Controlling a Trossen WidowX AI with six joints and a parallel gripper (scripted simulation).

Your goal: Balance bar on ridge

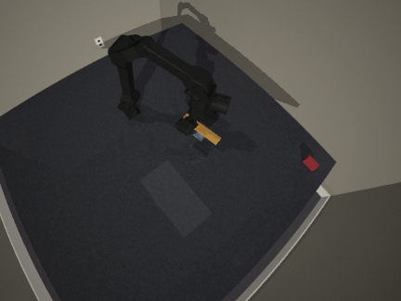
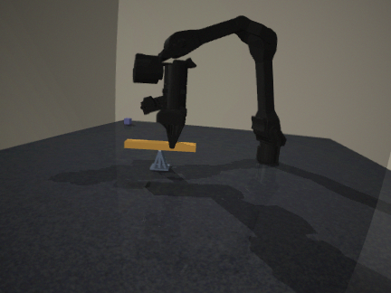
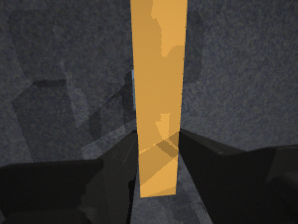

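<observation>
Right now the orange bar is 3 cm ahead of my gripper tip and 1 cm to the left of it. From my gripper tip the other things lie so: blue-grey triangular ridge 3 cm ahead, 1 cm to the left, 3 cm below; small purple cube 47 cm ahead, 67 cm to the right, 4 cm below; red block 47 cm ahead, 33 cm to the left, 4 cm below.
</observation>
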